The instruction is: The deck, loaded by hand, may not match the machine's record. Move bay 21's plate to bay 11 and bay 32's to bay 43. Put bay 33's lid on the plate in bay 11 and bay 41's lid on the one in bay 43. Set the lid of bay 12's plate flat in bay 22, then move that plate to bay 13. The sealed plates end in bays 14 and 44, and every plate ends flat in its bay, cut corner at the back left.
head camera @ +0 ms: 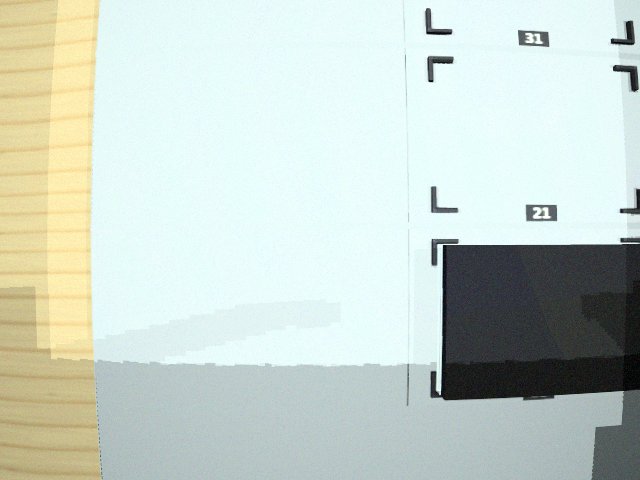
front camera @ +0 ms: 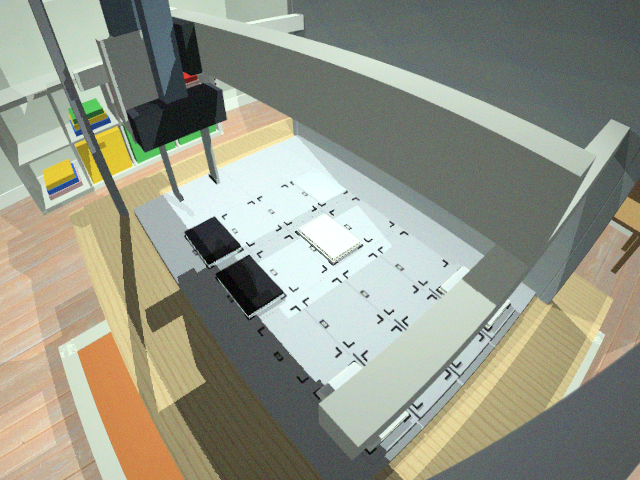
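Seen in the pictures: gripper, fingertip midpoint: [front camera: 196,188]; robot's base, link origin: [head camera: 435,391] [front camera: 185,236].
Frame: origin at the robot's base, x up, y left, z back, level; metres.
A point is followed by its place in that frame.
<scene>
My gripper [front camera: 198,189] {x 0.160, y 0.043, z -0.064 m} is open and empty, with both jaws hanging over the deck's far left end, apart from the plates. A black-topped plate [front camera: 212,239] {x 0.017, y 0.043, z -0.070 m} [head camera: 537,315] {x 0.016, y 0.046, z -0.053 m} lies in bay 11; its right side is cut off in the head view. Another black-topped plate [front camera: 250,284] {x 0.017, y 0.043, z -0.236 m} lies in bay 12. A white plate [front camera: 329,236] {x 0.014, y 0.254, z -0.234 m} lies in bay 32. A clear, pale lid [front camera: 318,186] {x 0.008, y 0.360, z -0.069 m} lies in bay 41. Bays 21 and 31 hold no plate. No lid can be made out in bay 33. Parts of white pieces [front camera: 454,279] {x 0.029, y 0.359, z -0.503 m} [front camera: 345,375] {x 0.029, y 0.054, z -0.503 m} show behind the pale beam.
The pale beam [front camera: 408,361] {x 0.400, y -0.033, z -0.621 m} crosses the deck's right end and hides much of the last column. A tall grey wall panel [front camera: 361,118] runs along the back. A thin dark post [front camera: 105,170] {x 0.141, y -0.101, z 0.207 m} stands at the front left. Shelves with coloured boxes [front camera: 105,155] stand beyond the deck.
</scene>
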